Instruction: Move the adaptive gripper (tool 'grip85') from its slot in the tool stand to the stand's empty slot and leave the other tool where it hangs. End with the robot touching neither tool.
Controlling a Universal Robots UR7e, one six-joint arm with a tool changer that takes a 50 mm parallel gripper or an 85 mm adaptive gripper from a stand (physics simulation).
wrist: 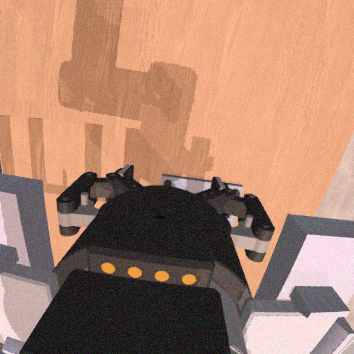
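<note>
Adaptive gripper (162, 233), visible. Tool stand (304, 266), visible.
</note>
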